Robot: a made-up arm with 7 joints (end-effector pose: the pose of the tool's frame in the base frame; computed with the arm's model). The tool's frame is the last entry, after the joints. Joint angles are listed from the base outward.
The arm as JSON. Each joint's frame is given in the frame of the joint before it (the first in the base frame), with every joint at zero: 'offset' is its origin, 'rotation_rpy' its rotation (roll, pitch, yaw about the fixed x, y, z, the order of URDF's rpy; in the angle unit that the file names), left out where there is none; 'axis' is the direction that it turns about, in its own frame. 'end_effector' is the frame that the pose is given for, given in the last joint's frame.
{
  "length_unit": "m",
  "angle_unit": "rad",
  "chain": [
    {
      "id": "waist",
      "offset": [
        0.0,
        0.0,
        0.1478
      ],
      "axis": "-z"
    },
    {
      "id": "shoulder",
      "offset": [
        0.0,
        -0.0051,
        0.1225
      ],
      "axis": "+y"
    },
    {
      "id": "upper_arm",
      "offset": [
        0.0,
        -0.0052,
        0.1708
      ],
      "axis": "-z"
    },
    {
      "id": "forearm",
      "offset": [
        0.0,
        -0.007,
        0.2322
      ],
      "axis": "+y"
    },
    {
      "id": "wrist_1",
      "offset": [
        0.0,
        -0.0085,
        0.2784
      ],
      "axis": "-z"
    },
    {
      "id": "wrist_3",
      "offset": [
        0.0,
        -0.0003,
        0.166
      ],
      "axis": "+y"
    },
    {
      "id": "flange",
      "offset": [
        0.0,
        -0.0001,
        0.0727
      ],
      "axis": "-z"
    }
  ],
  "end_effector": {
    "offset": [
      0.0,
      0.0,
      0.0
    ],
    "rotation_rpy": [
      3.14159,
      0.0,
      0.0
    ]
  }
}
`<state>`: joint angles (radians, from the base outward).
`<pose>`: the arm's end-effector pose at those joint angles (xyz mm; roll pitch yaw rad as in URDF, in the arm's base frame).
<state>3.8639 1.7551 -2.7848 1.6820 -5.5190 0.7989 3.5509</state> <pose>-427.7 98.7 645.0 -3.0679 -1.0178 1.3952</pose>
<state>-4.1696 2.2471 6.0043 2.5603 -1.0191 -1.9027 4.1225</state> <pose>50.6 103.0 14.4 -0.6240 0.5544 -1.2815</pose>
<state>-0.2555 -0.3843 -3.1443 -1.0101 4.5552 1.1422 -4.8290</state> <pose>145.6 -23.0 1022.8 1.8658 -0.5059 -2.6497</pose>
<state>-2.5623 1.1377 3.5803 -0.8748 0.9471 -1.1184 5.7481</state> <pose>-519.2 590.3 249.0 -1.2308 -0.2581 2.4868</pose>
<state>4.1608 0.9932 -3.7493 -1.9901 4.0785 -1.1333 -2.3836</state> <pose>-460.2 170.2 127.5 -1.7453 -0.9133 -1.1974</pose>
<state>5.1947 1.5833 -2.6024 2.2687 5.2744 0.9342 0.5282</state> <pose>-93.7 127.5 590.0 -2.4716 0.8577 -0.6351</pose>
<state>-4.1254 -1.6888 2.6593 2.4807 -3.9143 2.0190 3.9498</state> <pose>-36.2 110.1 -26.0 0.8740 0.4010 -1.4862</pose>
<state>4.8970 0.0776 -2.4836 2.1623 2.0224 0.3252 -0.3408</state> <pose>-334.4 -251.8 420.2 1.1827 -0.1848 2.0802</pose>
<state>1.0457 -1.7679 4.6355 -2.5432 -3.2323 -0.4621 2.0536</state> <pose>-282.3 -155.1 305.8 2.0077 1.2783 3.0151</pose>
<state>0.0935 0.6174 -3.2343 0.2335 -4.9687 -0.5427 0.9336</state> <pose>428.5 -81.2 1063.6 -2.3751 -0.0809 0.7513</pose>
